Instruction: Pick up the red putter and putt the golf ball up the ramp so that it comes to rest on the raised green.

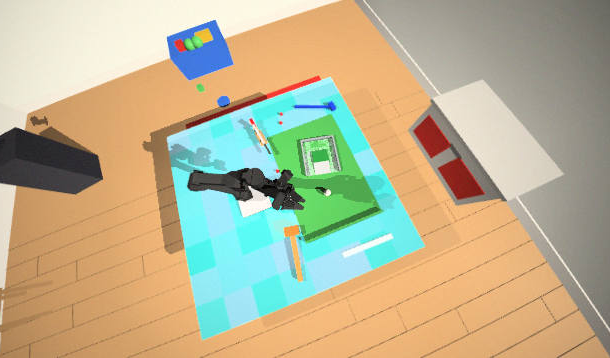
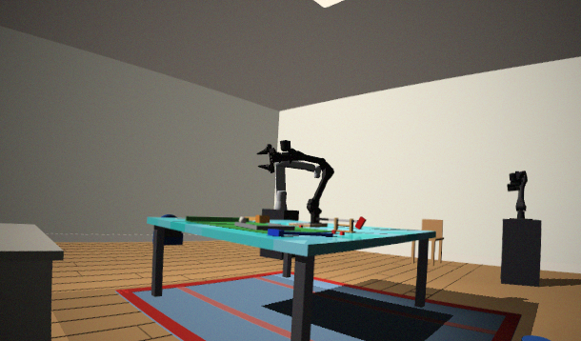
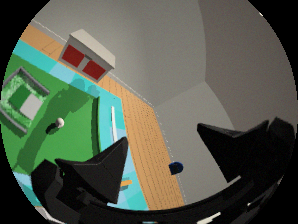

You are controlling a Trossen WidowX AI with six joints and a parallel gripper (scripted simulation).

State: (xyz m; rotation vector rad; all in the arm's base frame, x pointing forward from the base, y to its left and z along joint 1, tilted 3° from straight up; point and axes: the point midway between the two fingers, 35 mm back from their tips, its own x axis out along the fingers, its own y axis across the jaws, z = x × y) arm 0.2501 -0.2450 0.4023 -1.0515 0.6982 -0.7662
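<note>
My gripper tip is now 610 mm to the right of the wooden rack, 370 mm above it and 20 mm past it. Round my gripper tip: white golf ball (380 mm below, 160 mm ahead, 50 mm to the left); then white bar (400 mm below, 320 mm to the right, 190 mm ahead); then green course (400 mm below, 200 mm ahead, 190 mm to the left).
</note>
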